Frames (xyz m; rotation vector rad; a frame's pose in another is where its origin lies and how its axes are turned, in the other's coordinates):
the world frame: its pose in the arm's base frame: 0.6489 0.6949 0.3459 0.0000 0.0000 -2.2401
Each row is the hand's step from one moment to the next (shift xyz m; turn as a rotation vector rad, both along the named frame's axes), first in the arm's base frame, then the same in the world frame.
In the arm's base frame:
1: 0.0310 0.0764 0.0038 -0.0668 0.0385 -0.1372
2: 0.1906 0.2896 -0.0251 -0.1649 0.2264 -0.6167
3: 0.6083 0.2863 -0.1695 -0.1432 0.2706 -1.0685
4: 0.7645 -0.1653 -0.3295 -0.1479 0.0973 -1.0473
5: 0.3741 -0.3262 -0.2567 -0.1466 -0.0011 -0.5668
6: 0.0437 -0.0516 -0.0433 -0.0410 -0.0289 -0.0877
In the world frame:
1: -0.0792 -0.0231 0.0038 0.0113 -0.0763 -0.1372
2: -0.3454 -0.0302 -0.0251 -0.0752 -0.2698 -0.6167
3: -0.6019 0.2994 -0.1695 -0.1234 -0.2802 -1.0685
4: -0.3447 0.7021 -0.3295 0.0155 -0.1764 -1.0473
5: 0.0237 0.4958 -0.2567 0.0918 -0.1143 -0.5668
6: 0.0134 0.0663 -0.0433 0.0481 -0.0142 -0.0877

